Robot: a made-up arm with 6 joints.
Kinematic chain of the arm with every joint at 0, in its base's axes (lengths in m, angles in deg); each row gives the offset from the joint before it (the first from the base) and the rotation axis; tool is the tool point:
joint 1: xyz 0 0 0.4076 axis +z
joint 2: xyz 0.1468 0 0 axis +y
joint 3: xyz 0 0 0.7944 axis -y
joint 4: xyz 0 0 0.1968 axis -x
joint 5: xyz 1.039 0 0 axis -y
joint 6: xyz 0.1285 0 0 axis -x
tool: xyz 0 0 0
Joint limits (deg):
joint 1: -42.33..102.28
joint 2: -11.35..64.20
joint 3: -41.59..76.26
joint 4: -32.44..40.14
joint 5: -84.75..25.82
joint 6: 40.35..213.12
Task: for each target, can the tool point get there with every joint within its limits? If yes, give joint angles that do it. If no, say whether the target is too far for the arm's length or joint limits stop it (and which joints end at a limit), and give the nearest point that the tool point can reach.
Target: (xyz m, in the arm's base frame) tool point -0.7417 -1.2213 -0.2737
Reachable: no: joint limits stop it (at a limit: joint 1, joint 2, joint 3, joint 4, joint 5) | nearest point 0.4408 -0.5131 -0.2847 | short by 1.378 m
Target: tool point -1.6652 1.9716 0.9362
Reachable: no: too far | nearest point -0.4756 1.9007 0.8947 | short by 1.192 m
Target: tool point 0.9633 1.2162 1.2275
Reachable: yes | joints 51.62 21.49 20.93 0.03 -54.92 97.77
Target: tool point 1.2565 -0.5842 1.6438
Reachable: yes | joints -25.66 14.18 32.40 -12.28 -39.96 87.71
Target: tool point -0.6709 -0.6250 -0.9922
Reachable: no: joint limits stop it (at a limit: joint 1, joint 2, joint 3, joint 4) | nearest point 0.4554 -0.5006 -0.3591 | short by 1.298 m
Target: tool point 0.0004 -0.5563 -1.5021
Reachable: no: joint limits stop it (at a limit: joint 1, joint 2, joint 3, joint 4) | nearest point 0.5137 -0.4942 -0.4139 | short by 1.205 m
